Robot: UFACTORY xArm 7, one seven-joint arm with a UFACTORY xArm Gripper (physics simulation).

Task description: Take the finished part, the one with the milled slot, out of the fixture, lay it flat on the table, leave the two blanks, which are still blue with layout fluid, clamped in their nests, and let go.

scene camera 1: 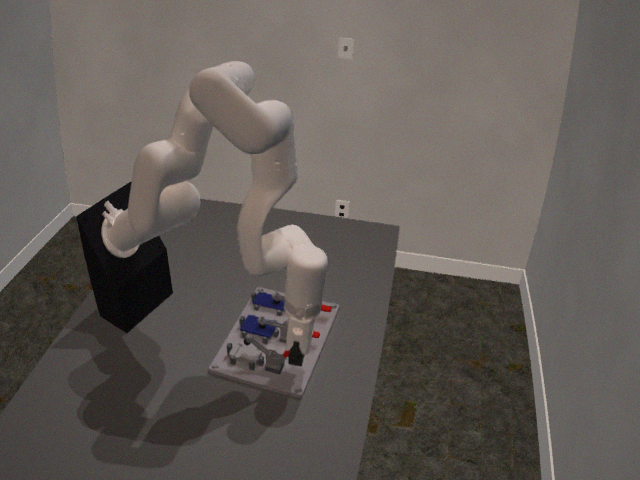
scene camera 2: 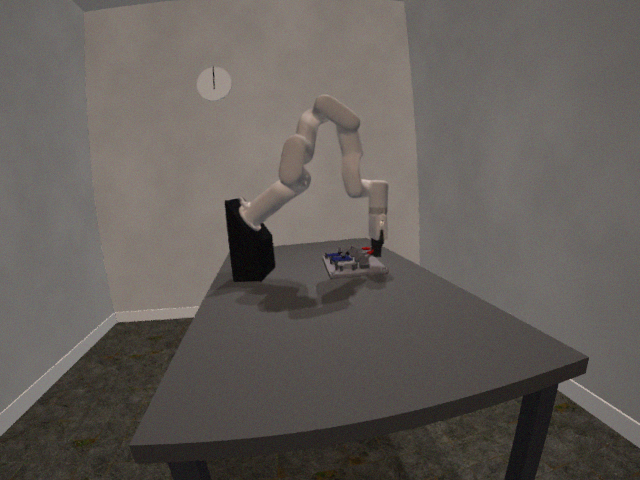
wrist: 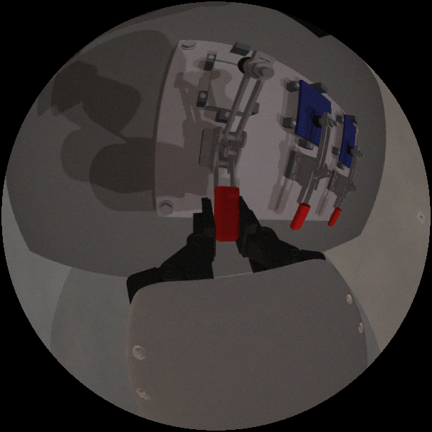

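Where they show: gripper, between the fingertips: [scene camera 1: 296, 360] [scene camera 2: 375, 256]; arm's base, origin of its link: [scene camera 1: 120, 234] [scene camera 2: 249, 219].
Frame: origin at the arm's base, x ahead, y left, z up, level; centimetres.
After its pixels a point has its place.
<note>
My gripper [scene camera 1: 295, 356] {y -20.0, x 47.4, z -18.2 cm} [scene camera 2: 376, 252] {y -20.0, x 47.4, z -18.2 cm} [wrist: 220, 210] is shut on the red handle [scene camera 1: 286, 354] {y -20.4, x 45.3, z -16.1 cm} [wrist: 227, 227] of the clamp at the fixture's near end. That clamp's arm [scene camera 1: 260, 347] [wrist: 242, 102] is tilted up, and its black pad [scene camera 1: 248, 341] {y -18.2, x 36.4, z -15.0 cm} [wrist: 244, 65] appears to be above the part. The finished part [scene camera 1: 247, 353] {y -17.4, x 35.8, z -19.9 cm} [wrist: 222, 86], pale grey, lies between the dark stops of that nest; a thin line shows on it, but the slot is hard to make out. Two blue blanks [scene camera 1: 258, 326] {y -6.8, x 37.4, z -20.4 cm} [scene camera 1: 267, 301] {y 4.1, x 38.6, z -20.9 cm} [wrist: 309, 112] [wrist: 347, 141] sit in the other nests with clamp pads on them.
The pale fixture base [scene camera 1: 286, 381] {y -23.3, x 45.5, z -22.5 cm} [scene camera 2: 356, 273] {y -24.1, x 36.5, z -22.9 cm} [wrist: 172, 90] lies on the dark grey table [scene camera 1: 330, 439] {y -39.4, x 55.9, z -24.0 cm} [scene camera 2: 361, 361] {y -81.8, x 11.0, z -24.0 cm}. The other clamps' red handles [wrist: 300, 216] [wrist: 334, 217] stick out to the right of my fingers in the wrist view. The black robot pedestal [scene camera 1: 126, 289] {y -8.4, x 2.8, z -11.2 cm} [scene camera 2: 250, 255] {y -10.2, x -1.9, z -13.3 cm} stands at the left.
</note>
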